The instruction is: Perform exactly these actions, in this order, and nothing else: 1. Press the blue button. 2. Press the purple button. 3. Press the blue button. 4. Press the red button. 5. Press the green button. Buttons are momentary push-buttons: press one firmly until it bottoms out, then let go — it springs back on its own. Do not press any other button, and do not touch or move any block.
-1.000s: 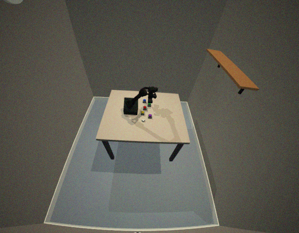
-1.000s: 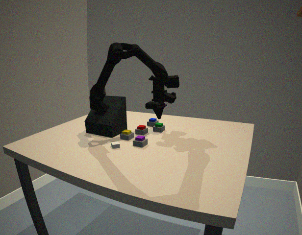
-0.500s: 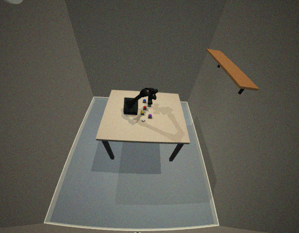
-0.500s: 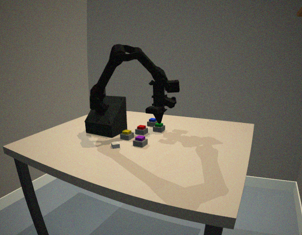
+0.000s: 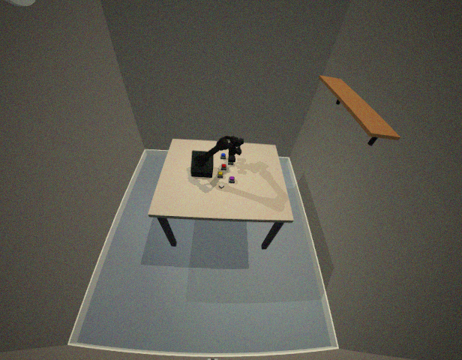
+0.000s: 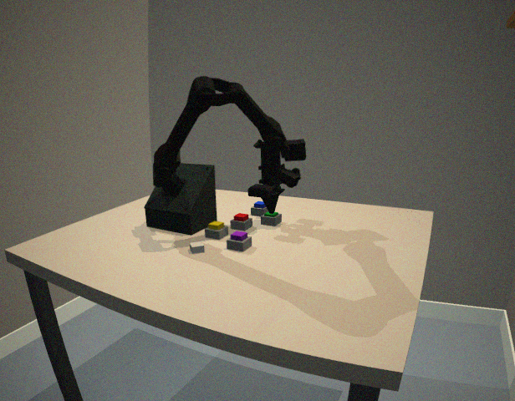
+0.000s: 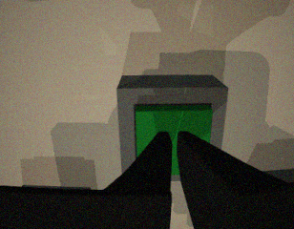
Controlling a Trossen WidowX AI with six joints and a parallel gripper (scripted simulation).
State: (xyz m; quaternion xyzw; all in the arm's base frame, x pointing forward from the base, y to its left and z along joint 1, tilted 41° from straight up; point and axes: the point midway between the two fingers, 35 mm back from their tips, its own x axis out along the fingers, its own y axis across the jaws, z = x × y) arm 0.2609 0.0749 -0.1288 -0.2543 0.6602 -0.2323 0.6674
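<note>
The green button is 10 mm below my gripper tip. Round my gripper tip: blue button: 80 mm behind, 70 mm to the left; yellow button: 90 mm behind, 170 mm to the right; red button: 60 mm behind, 80 mm to the right.
</note>
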